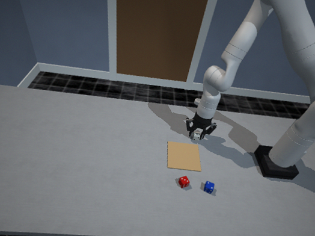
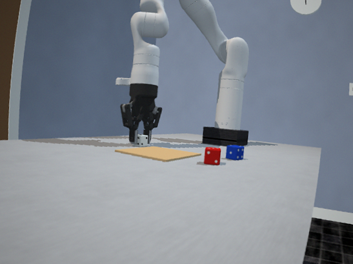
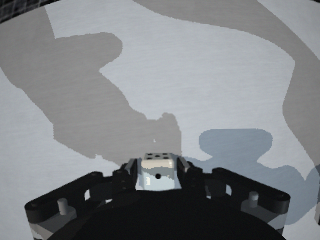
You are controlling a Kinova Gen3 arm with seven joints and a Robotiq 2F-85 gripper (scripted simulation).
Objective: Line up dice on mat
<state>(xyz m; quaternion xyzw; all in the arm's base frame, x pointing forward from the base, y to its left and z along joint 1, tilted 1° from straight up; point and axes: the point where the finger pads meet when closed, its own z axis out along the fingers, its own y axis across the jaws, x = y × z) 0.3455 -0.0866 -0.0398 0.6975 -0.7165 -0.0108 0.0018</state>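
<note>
Right now the white die is 10 mm below my hand. From my hand the other things lie so: tan mat: 60 mm ahead, 120 mm to the left, 20 mm below; then blue die: 40 mm behind, 260 mm to the left, 10 mm below; then red die: 60 mm ahead, 250 mm to the left, 10 mm below.
</note>
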